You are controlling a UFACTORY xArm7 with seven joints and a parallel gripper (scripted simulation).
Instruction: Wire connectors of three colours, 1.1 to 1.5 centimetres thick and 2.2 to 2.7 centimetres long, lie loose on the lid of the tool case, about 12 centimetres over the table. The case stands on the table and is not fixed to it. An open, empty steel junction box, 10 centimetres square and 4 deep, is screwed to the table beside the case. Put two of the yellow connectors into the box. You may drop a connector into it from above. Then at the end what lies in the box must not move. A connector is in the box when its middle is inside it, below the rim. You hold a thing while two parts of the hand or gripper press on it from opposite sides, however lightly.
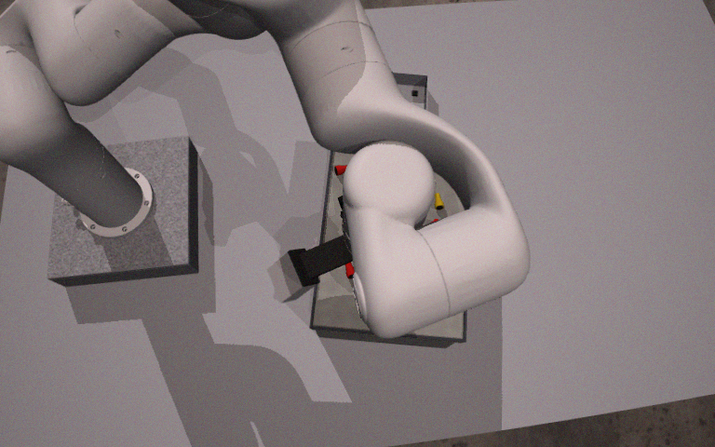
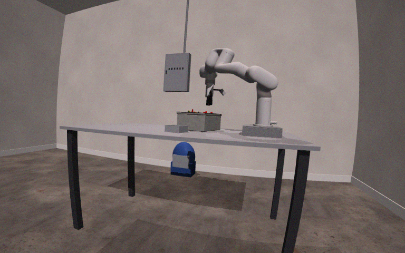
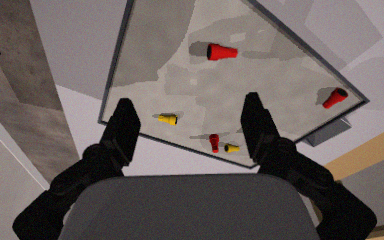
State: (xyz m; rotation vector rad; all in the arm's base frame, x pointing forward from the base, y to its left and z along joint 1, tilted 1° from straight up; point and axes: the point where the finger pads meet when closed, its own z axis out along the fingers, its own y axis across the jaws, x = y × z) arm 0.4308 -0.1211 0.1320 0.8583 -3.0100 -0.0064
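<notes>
Now: hand 5 cm short of the orange connector, 13 cm to the right of it and 7 cm above it. From my hand the other things lie so: tool case: 4 cm ahead, 8 cm to the left, 11 cm below.
</notes>
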